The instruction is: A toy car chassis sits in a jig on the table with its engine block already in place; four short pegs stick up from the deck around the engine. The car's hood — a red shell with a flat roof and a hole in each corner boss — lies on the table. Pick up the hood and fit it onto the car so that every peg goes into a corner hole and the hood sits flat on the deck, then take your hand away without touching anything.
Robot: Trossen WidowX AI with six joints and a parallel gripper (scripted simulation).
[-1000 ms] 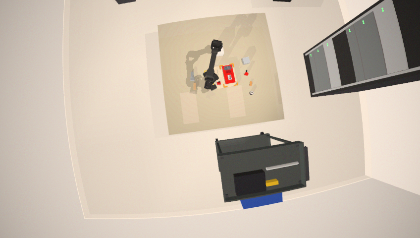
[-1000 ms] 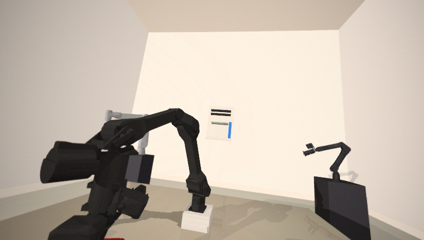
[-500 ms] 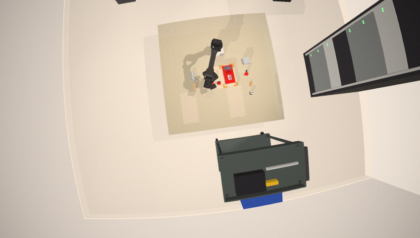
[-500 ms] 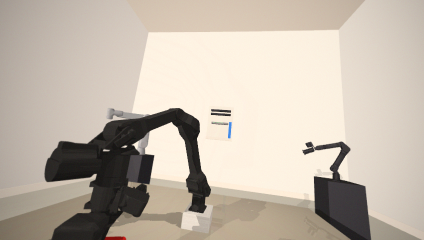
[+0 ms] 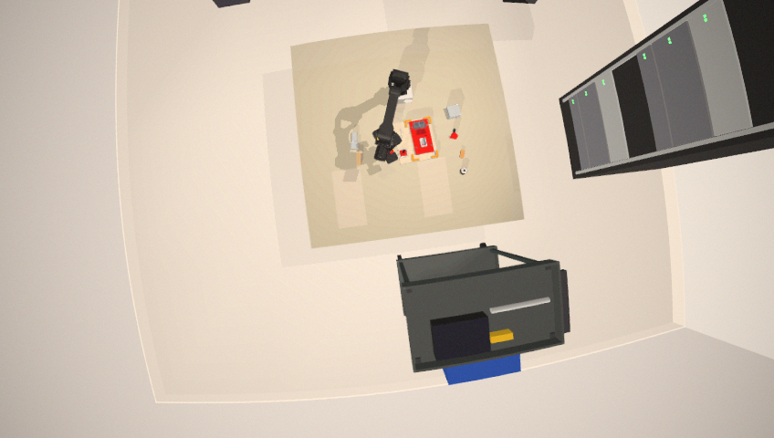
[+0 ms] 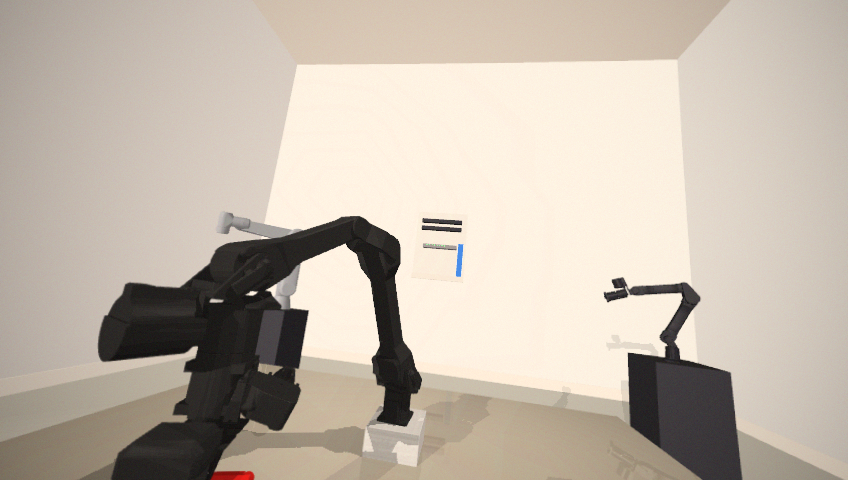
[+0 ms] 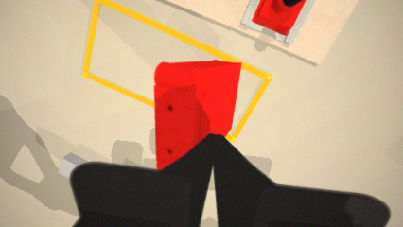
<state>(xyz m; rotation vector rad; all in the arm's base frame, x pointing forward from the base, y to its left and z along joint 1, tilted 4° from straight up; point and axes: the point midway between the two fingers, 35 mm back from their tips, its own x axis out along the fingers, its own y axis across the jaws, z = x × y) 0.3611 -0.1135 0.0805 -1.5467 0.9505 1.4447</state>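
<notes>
My gripper tip is now 30 mm above the red hood, 10 mm to the right of it and 10 mm past it. Round my gripper tip: jig: 200 mm to the left, 70 mm below, 70 mm behind.
</notes>
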